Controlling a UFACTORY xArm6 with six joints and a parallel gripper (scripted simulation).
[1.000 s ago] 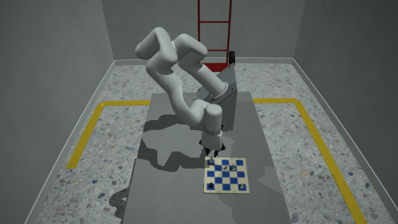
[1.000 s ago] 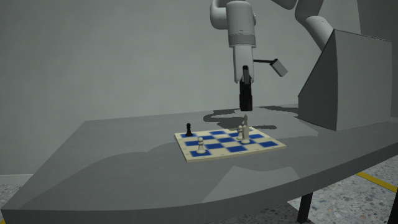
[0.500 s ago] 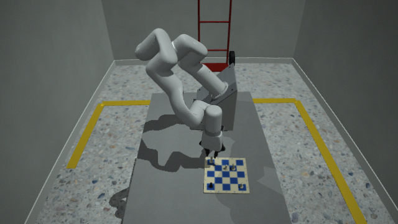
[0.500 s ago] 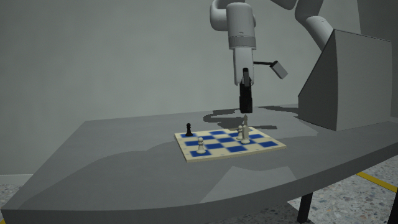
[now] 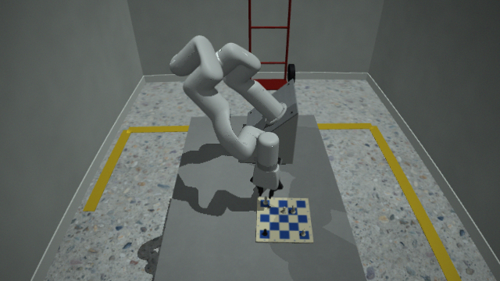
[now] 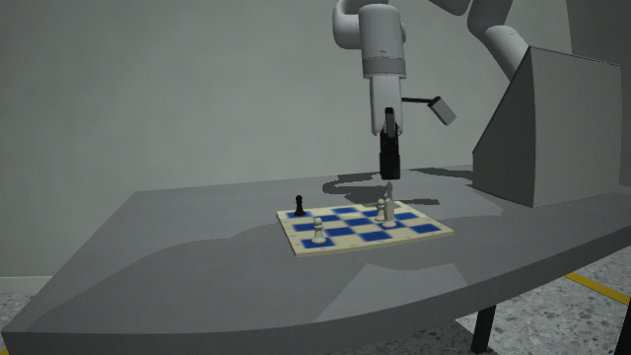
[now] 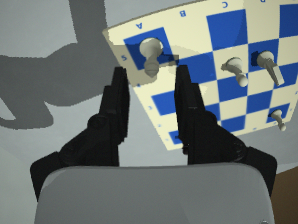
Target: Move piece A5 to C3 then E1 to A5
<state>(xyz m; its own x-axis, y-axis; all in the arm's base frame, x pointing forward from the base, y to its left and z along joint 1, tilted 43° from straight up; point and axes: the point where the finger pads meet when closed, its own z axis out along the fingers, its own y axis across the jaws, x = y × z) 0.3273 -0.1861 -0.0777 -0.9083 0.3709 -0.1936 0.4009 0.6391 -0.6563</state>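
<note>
My gripper is now 9 cm short of the chessboard, 6 cm to the right of it and 7 cm above it. The rest, counted from my hand: tall pale piece: 6 cm ahead, 11 cm to the left, 5 cm below; then black pawn: 15 cm ahead, 2 cm to the right, 6 cm below.
</note>
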